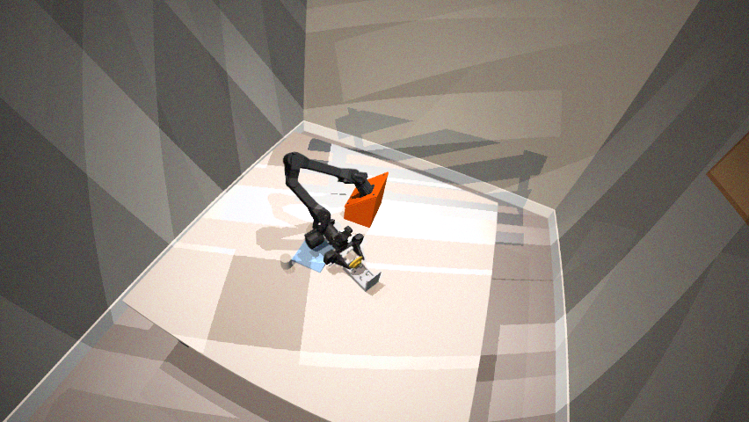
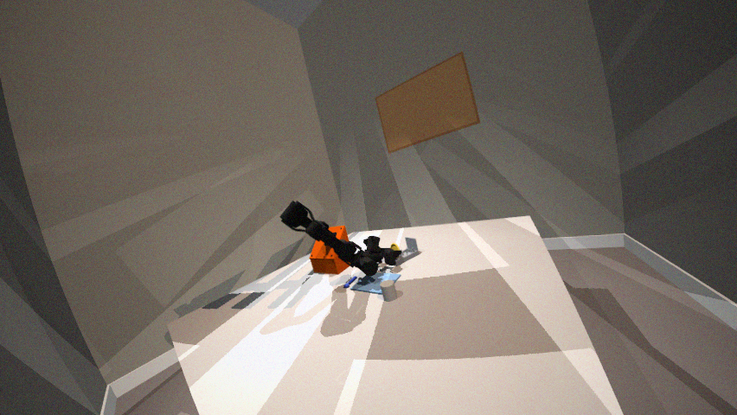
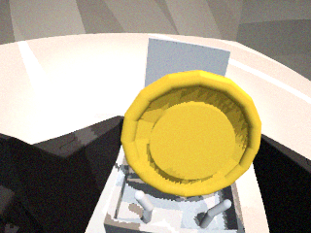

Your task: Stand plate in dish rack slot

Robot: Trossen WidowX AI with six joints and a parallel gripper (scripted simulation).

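Now: the yellow plate 1 cm to the right of my gripper tip. Round my gripper tip: blue spoon (20 cm to the right, 14 cm behind, 5 cm below); light blue mat (19 cm to the right, 5 cm below, 3 cm behind); grey dish rack (3 cm below, 2 cm to the left, 1 cm ahead).
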